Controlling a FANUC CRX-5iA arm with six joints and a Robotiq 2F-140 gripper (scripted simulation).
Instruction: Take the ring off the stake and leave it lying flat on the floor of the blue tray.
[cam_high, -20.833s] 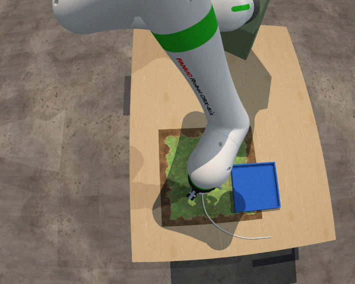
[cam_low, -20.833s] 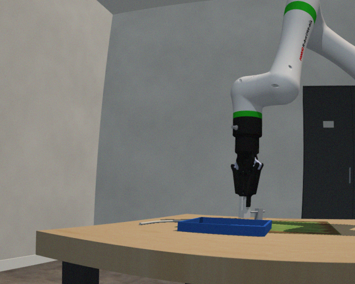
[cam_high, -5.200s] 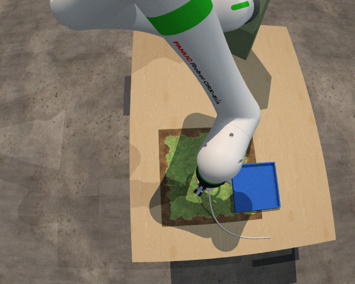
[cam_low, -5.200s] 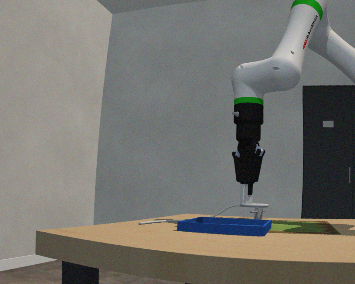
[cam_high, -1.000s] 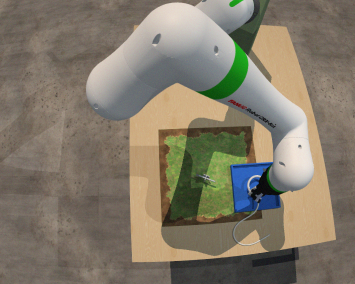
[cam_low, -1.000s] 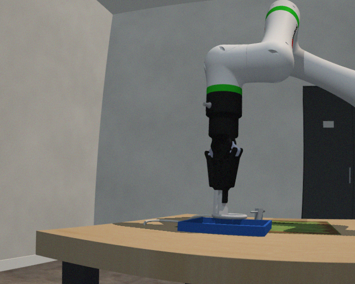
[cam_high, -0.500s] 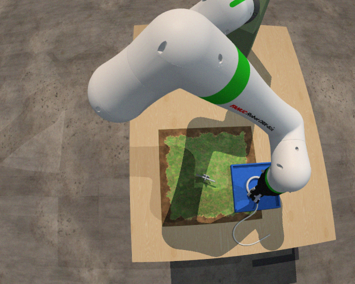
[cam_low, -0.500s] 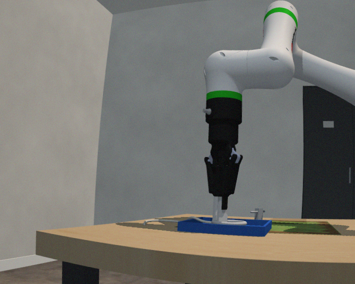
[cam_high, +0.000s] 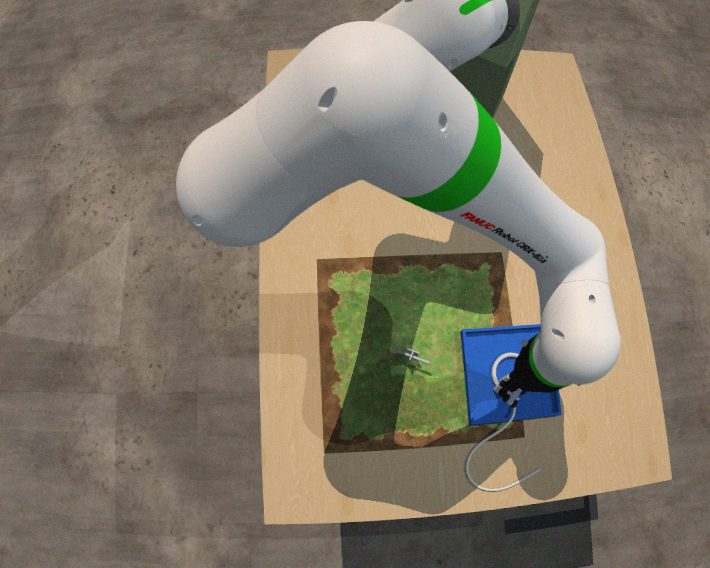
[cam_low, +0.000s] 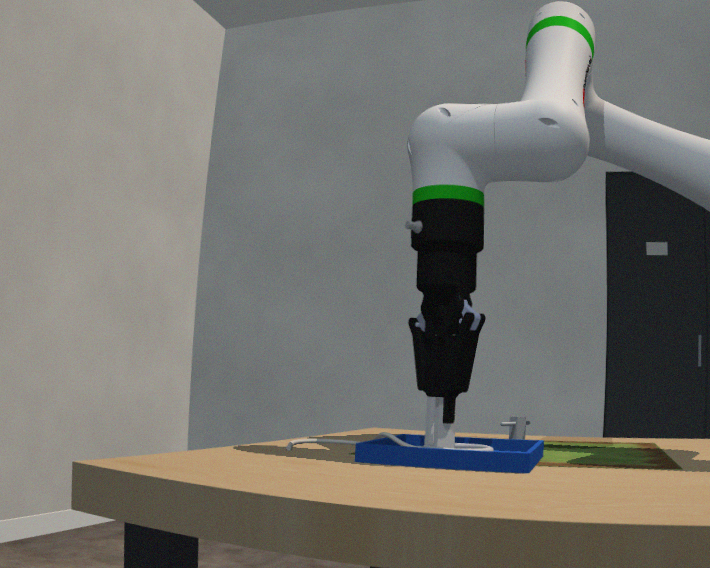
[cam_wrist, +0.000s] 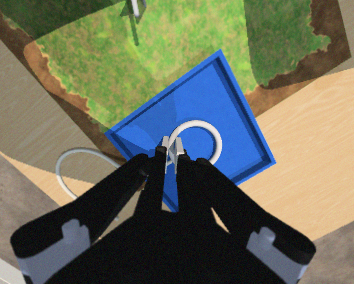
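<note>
My hand is 30 mm to the right of the ring, 30 mm above it and 20 mm past it. Round my hand: grey stake: 140 mm behind, 130 mm to the right, 20 mm below; green mat: 150 mm behind, 110 mm to the right, 50 mm below; blue tray: 30 mm to the left, 30 mm below, 20 mm behind.
</note>
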